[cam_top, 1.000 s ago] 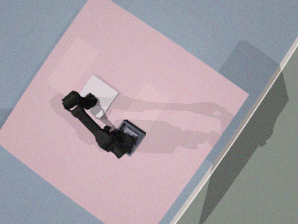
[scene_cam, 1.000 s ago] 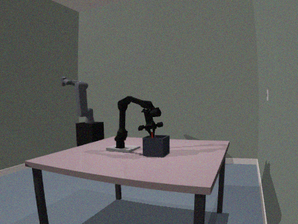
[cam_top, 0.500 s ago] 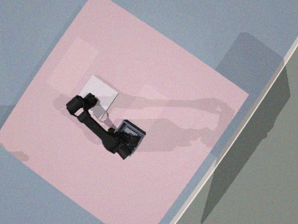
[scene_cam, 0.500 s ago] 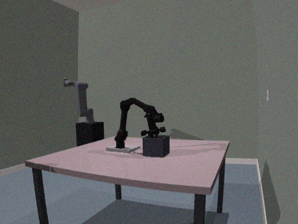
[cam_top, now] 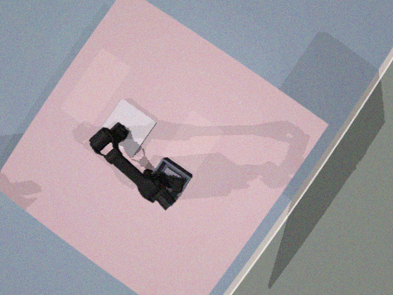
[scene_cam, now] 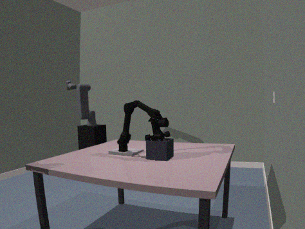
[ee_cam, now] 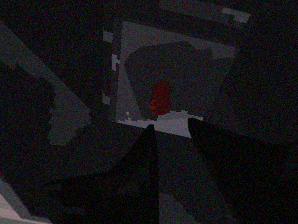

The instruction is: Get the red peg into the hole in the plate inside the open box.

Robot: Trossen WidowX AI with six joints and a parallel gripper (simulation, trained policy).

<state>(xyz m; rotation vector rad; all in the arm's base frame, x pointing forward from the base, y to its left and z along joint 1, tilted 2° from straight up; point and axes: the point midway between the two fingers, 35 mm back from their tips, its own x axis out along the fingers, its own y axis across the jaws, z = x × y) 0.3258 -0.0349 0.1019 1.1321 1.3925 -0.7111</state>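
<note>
The red peg lies 30 mm below my gripper tip, 20 mm to the right of it and 10 mm ahead of it.
</note>
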